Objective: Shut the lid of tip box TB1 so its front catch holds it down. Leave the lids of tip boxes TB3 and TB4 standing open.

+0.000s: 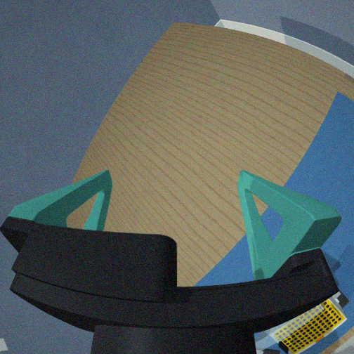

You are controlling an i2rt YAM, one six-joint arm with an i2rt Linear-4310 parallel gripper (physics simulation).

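My gripper (174, 176) is wide open, its two green fingers apart with nothing between them, high above the wooden table top. A tip box with a yellow, black-dotted rack (315, 331) shows in part at the lower right, beyond the right finger and partly behind the gripper's black body. A pale, see-through part lies over one side of the rack; whether it is the lid, and how it stands, I cannot tell. No label is readable, so I cannot tell whether this box is TB1, TB3 or TB4. No front catch can be made out.
The wooden table top (200, 100) lies under the fingers, with its edge along the left and the top. A blue mat (327, 150) covers its right side. A white raised strip (260, 32) runs beyond the table's far edge. Grey floor (60, 75) shows at the left.
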